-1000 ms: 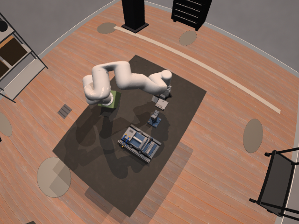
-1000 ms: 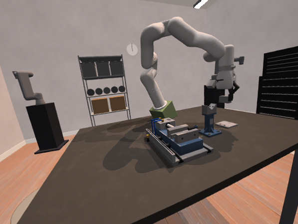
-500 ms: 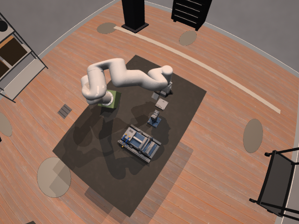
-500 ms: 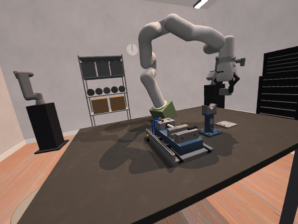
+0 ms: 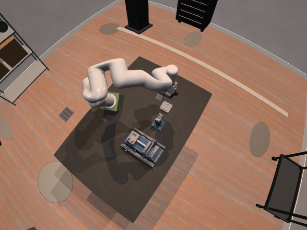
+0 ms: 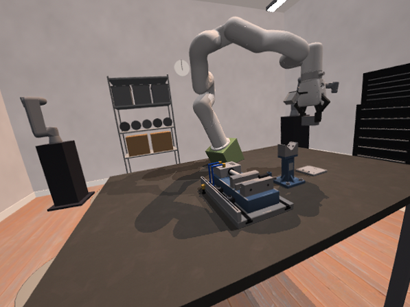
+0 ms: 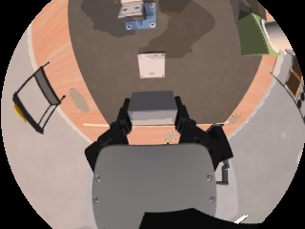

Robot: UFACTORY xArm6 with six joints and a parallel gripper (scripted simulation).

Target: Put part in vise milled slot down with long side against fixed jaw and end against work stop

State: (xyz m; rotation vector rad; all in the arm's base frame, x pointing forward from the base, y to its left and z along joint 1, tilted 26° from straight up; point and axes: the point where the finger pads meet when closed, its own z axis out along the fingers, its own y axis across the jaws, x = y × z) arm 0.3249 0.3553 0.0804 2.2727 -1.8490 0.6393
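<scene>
The part is 10 mm to the left of my hand and 10 mm below it. Also, from my hand: air cylinder 10 mm behind, 390 mm to the right, 170 mm below; then grey rail 100 mm ahead, 470 mm to the right, 210 mm below.
</scene>
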